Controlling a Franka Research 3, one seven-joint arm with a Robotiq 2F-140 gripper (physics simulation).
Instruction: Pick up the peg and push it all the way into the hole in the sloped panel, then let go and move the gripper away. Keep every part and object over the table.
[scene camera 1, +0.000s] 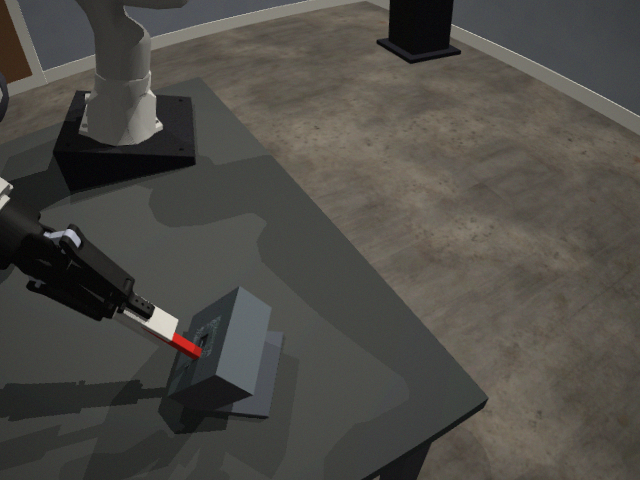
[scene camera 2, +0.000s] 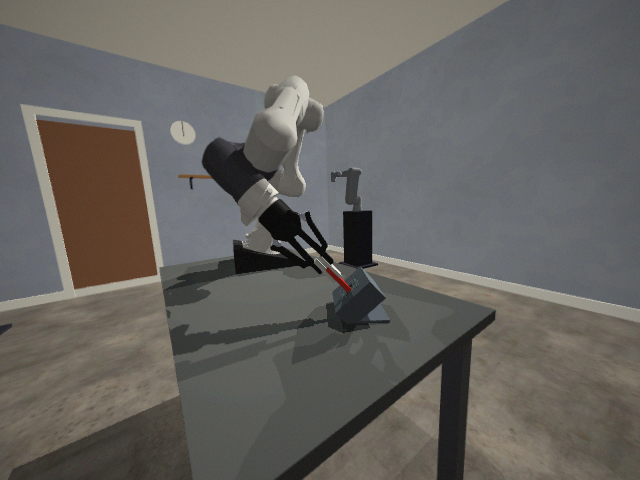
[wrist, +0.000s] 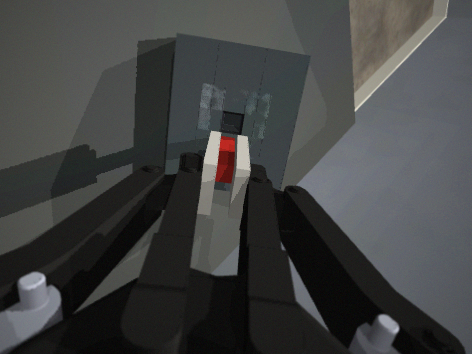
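Observation:
My gripper (scene camera 1: 161, 328) (scene camera 2: 328, 268) (wrist: 226, 152) is shut on the red peg (scene camera 1: 186, 346) (scene camera 2: 338, 279) (wrist: 226, 152) and holds it tilted, pointing down toward the sloped face of the grey panel block (scene camera 1: 241, 341) (scene camera 2: 360, 295) (wrist: 240, 65). The square hole (scene camera 1: 204, 339) (wrist: 233, 122) in the panel is dark and uncovered in the wrist view, just above the fingertips. The peg's far end is at or close to the panel face beside the hole, on its lower side in scene camera 1; whether it touches the face is unclear. The peg's rear part is hidden between the light finger pads.
The block stands on a thin base plate (scene camera 1: 273, 361) (scene camera 2: 379, 315) on the dark table (scene camera 1: 330, 413) (scene camera 2: 248, 413). The table's edge and corner lie beyond the block, to the right in scene camera 1. The arm's black mount (scene camera 1: 175, 129) (scene camera 2: 240, 260) stands at the back.

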